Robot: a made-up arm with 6 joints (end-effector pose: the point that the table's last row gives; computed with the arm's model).
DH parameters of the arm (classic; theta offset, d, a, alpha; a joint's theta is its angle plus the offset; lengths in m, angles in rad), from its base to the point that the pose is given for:
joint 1: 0 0.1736 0 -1.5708
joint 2: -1.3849 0 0.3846 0
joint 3: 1.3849 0 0.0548 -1.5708
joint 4: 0 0.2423 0 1.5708
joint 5: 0 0 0.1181 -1.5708
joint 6: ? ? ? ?
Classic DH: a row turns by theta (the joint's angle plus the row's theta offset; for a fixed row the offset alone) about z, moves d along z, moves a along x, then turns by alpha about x.
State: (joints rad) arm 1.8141 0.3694 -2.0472 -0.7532 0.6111 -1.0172
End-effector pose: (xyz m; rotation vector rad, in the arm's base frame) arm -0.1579 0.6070 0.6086 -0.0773 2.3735 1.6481
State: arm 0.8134 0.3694 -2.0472 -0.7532 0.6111 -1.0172
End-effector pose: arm 0.4258 0.4605 0.6086 0.9380 1.8567 1.1134
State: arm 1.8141 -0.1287 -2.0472 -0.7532 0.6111 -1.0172
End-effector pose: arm -0.0894 0.3314 0.8554 0.1132 1.9798 2.2283
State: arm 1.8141 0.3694 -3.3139 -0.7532 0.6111 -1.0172
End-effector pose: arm -0.0614 0.2183 0.9378 -0.4121 -1.0982 -2.9144
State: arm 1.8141 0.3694 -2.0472 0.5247 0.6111 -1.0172
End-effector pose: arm -0.1461 0.6098 0.6100 -0.5909 -2.0290 -0.9097
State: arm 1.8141 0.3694 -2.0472 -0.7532 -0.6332 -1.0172
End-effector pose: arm -0.2368 0.4305 0.7201 0.7336 -1.1991 -2.4425
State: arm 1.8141 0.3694 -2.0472 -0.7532 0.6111 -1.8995
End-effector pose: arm -0.1579 0.6070 0.6086 -0.9609 1.8746 1.1838
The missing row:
joint 6: 0 0.1508 0 0
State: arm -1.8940 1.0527 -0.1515 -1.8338 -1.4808 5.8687
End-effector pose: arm 0.0636 -0.2989 0.2030 -1.8178 0.5075 -2.1517
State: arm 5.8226 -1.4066 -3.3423 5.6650 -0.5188 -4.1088
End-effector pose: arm -0.5531 0.3892 0.0948 1.0206 -2.1661 -1.4130
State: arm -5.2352 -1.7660 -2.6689 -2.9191 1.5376 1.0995
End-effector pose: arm -0.3665 -0.7008 0.0797 0.0364 3.0393 -0.5810
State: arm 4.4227 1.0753 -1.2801 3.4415 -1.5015 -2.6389
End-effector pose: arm -0.0405 -0.3000 0.1390 -0.5118 1.8845 0.9688
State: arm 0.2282 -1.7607 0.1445 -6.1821 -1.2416 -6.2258
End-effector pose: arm -0.2064 -0.0667 0.4147 -0.4165 0.1075 -2.8077
